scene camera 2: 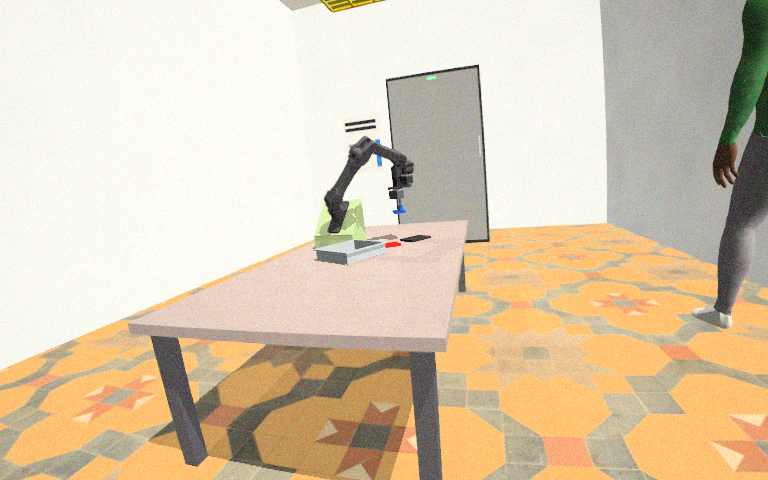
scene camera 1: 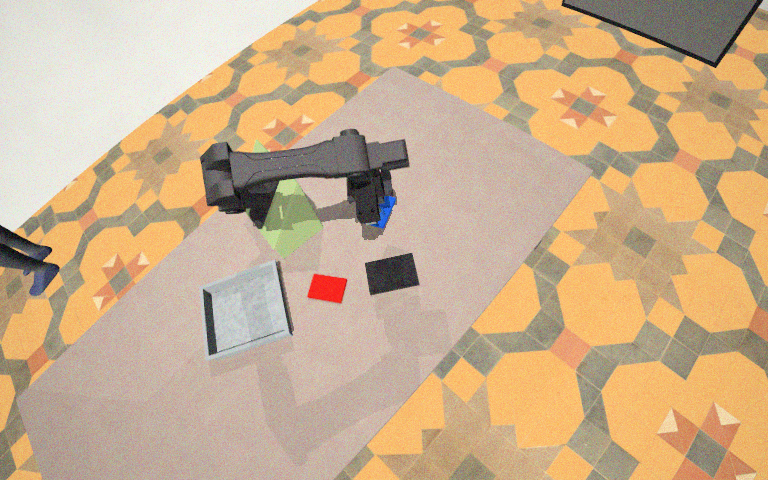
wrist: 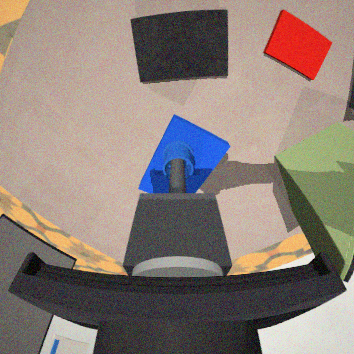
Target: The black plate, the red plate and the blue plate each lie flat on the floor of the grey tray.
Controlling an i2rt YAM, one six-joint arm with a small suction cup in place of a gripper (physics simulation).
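Seen in the pictures: hand, its tool point: [scene camera 2: 401, 212] [scene camera 1: 381, 216] [wrist: 176, 148]; arm's base, origin of its link: [scene camera 2: 339, 217] [scene camera 1: 265, 195].
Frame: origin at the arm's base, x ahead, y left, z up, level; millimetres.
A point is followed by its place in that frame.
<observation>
The blue plate [scene camera 1: 389, 212] {x 286, y 224, z -4 mm} [scene camera 2: 399, 211] {x 277, y 170, z -5 mm} [wrist: 200, 142] {x 274, y 178, z -5 mm} hangs from my suction cup [wrist: 178, 159] {x 276, y 203, z -14 mm}, held in the air above the table. It looks roughly level, and the arm hides part of it in scene camera 1. The black plate [scene camera 1: 391, 273] {x 365, y 146, z -145 mm} [scene camera 2: 416, 238] {x 379, y 115, z -145 mm} [wrist: 182, 47] {x 360, y 146, z -145 mm} lies flat on the table. The red plate [scene camera 1: 327, 288] {x 280, y -18, z -146 mm} [scene camera 2: 392, 244] {x 302, y -33, z -146 mm} [wrist: 298, 46] {x 278, y -15, z -146 mm} lies flat on the table between the black plate and the grey tray [scene camera 1: 246, 310] {x 173, y -245, z -153 mm} [scene camera 2: 331, 256] {x 148, y -352, z -130 mm}. The tray's floor is bare in scene camera 1.
A pale green angular block [scene camera 1: 294, 229] {x 105, y 9, z -69 mm} [scene camera 2: 354, 217] {x 92, y -2, z -6 mm} [wrist: 325, 172] {x 104, y 34, z -55 mm} stands beside the arm's base, behind the tray. The table [scene camera 1: 141, 418] {x 241, y -665, z -156 mm} [scene camera 2: 294, 300] {x 292, y -806, z -156 mm} ends beyond the black plate. A person [scene camera 2: 739, 220] stands on the floor at the right in scene camera 2.
</observation>
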